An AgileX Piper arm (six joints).
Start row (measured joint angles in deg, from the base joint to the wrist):
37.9 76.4 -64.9 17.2 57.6 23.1
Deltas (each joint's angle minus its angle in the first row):
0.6 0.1 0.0 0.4 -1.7 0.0
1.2 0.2 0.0 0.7 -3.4 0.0
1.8 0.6 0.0 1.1 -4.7 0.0
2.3 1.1 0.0 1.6 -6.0 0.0
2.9 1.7 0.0 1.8 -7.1 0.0
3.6 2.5 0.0 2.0 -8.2 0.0
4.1 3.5 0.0 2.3 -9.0 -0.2
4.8 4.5 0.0 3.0 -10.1 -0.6
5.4 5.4 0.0 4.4 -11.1 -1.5
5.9 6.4 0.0 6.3 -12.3 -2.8
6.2 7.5 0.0 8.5 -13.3 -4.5
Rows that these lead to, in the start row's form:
38.5 76.5 -64.9 17.6 55.9 23.1
39.1 76.6 -64.9 17.9 54.2 23.1
39.7 77.0 -64.9 18.3 52.9 23.1
40.2 77.5 -64.9 18.8 51.6 23.1
40.8 78.1 -64.9 19.0 50.5 23.1
41.5 78.9 -64.9 19.2 49.4 23.1
42.0 79.9 -64.9 19.5 48.6 22.9
42.7 80.9 -64.9 20.2 47.5 22.5
43.3 81.8 -64.9 21.6 46.5 21.6
43.8 82.8 -64.9 23.5 45.3 20.3
44.1 83.9 -64.9 25.7 44.3 18.6

